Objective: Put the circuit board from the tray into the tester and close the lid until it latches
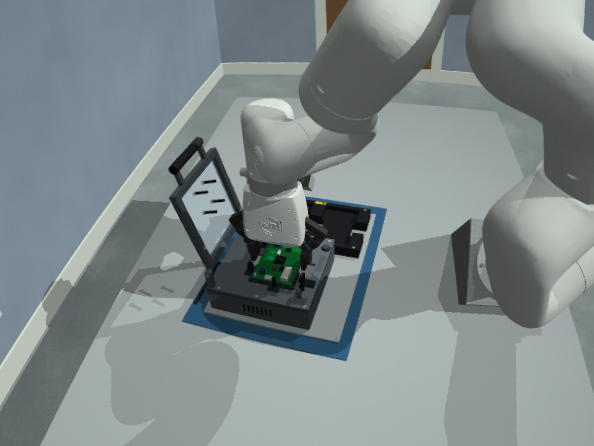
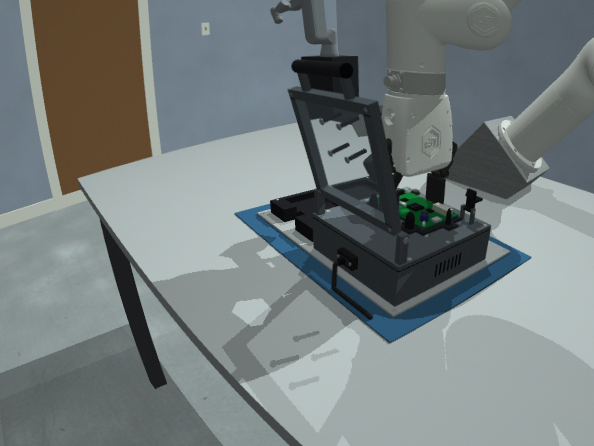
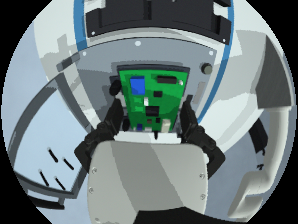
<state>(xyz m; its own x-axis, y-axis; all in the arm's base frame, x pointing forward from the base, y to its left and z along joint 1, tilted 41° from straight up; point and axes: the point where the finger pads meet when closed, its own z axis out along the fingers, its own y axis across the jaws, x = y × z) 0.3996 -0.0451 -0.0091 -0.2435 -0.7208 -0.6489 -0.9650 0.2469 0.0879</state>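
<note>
My hand is right at the green circuit board. The rest, counted from my hand: pin plate 1 cm ahead, 1 cm below; lid 12 cm ahead, 3 cm to the right, 10 cm above; latch hook 5 cm behind, 7 cm to the left, 1 cm above.
</note>
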